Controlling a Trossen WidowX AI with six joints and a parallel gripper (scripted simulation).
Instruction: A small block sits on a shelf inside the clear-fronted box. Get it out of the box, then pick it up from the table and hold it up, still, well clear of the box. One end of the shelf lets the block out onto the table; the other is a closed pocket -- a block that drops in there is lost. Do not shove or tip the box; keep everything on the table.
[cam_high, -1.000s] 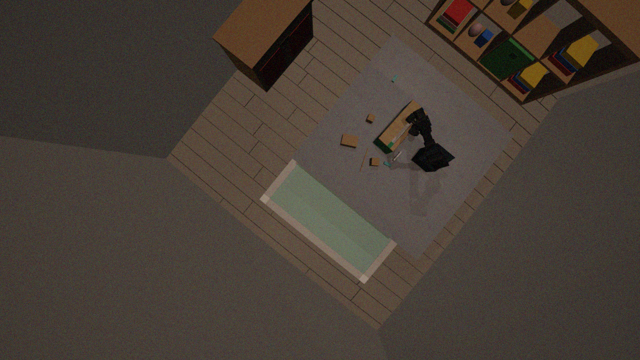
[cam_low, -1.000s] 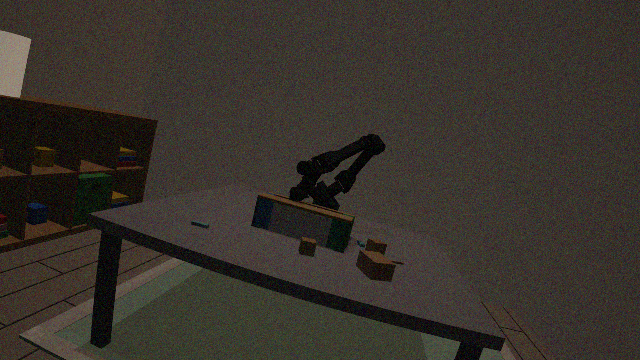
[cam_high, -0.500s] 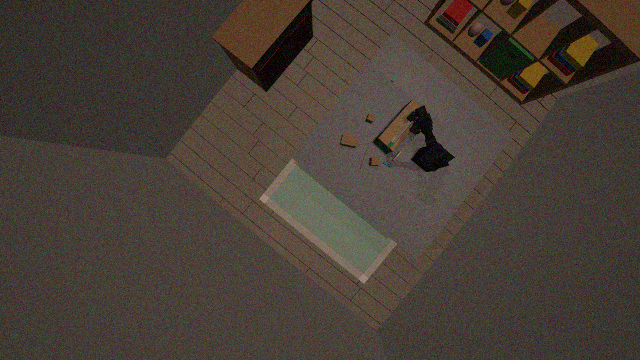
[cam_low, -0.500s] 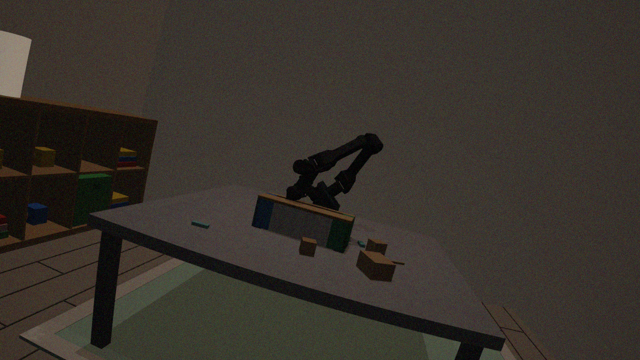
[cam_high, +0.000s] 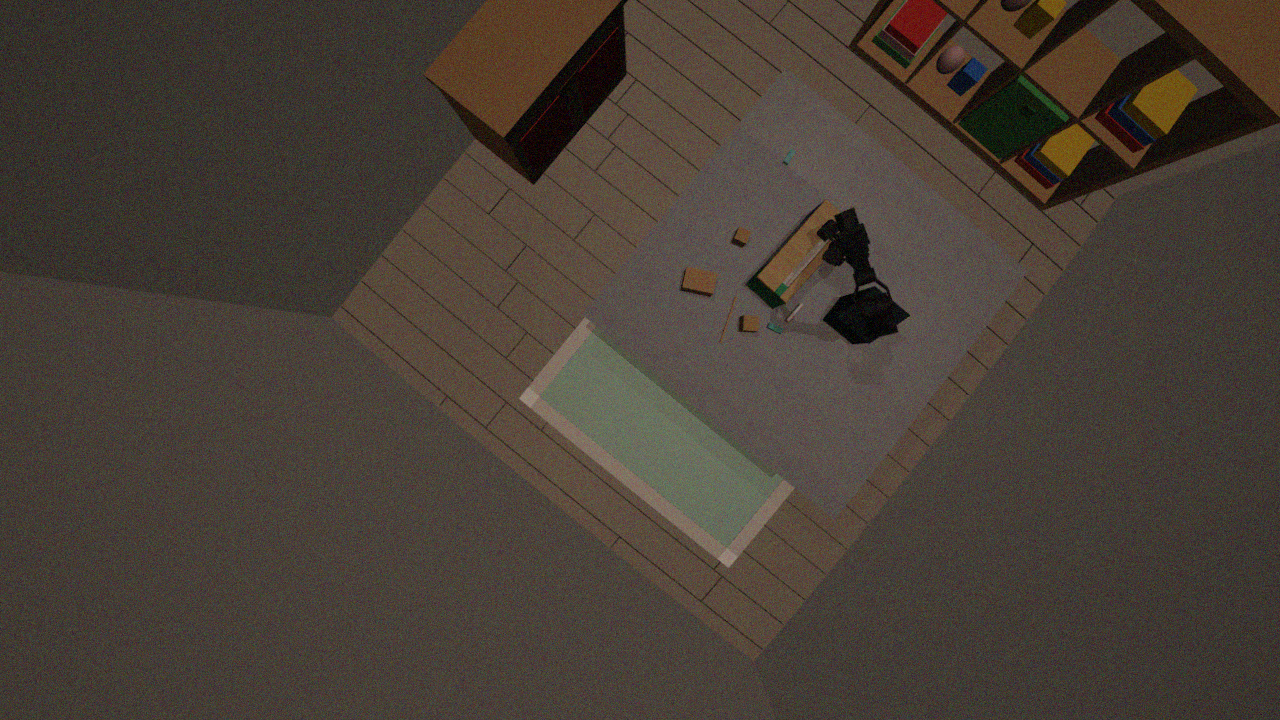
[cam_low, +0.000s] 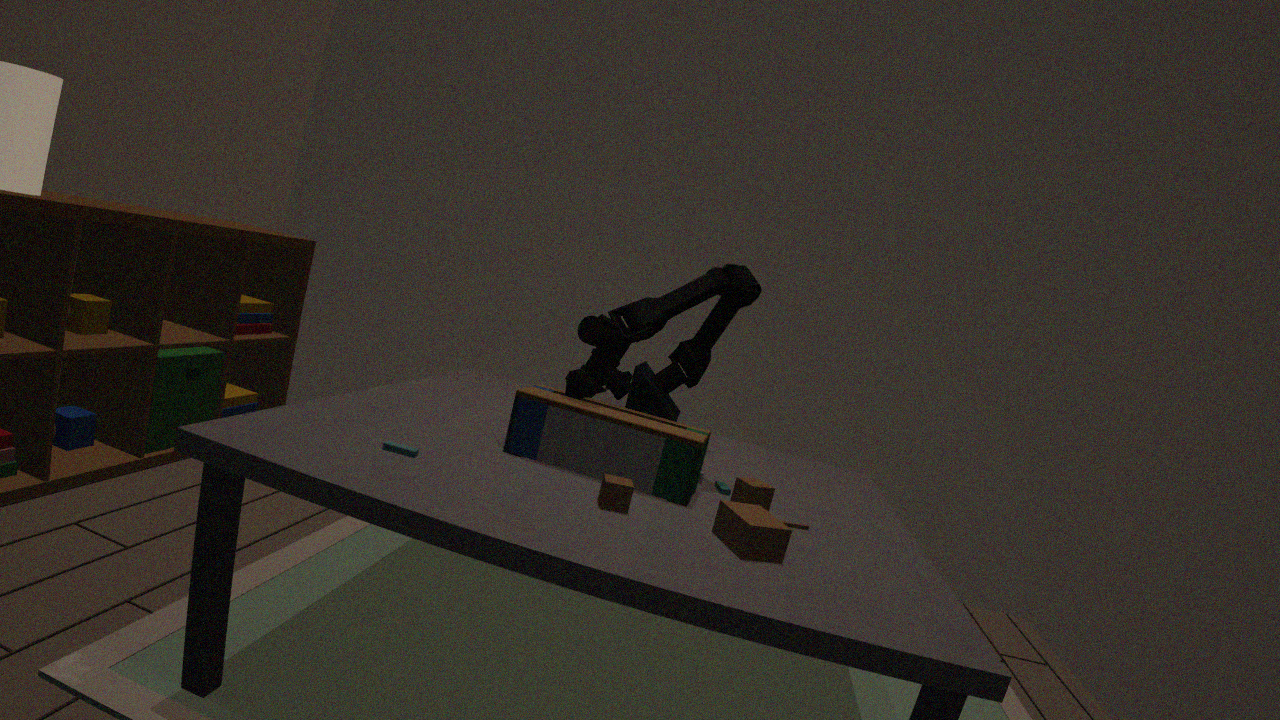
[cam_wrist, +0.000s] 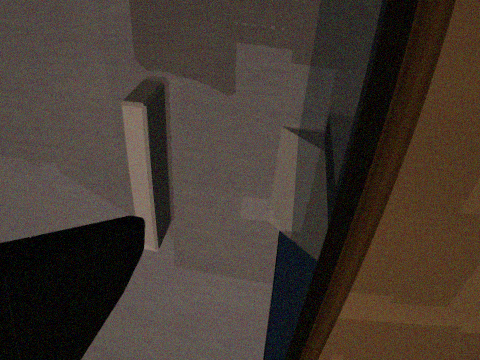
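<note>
Now: the blue block 50 mm ahead of my gripper tip and 30 mm to the right of it. Also, from my gripper tip: box: 100 mm to the left, 50 mm ahead, 30 mm below.
</note>
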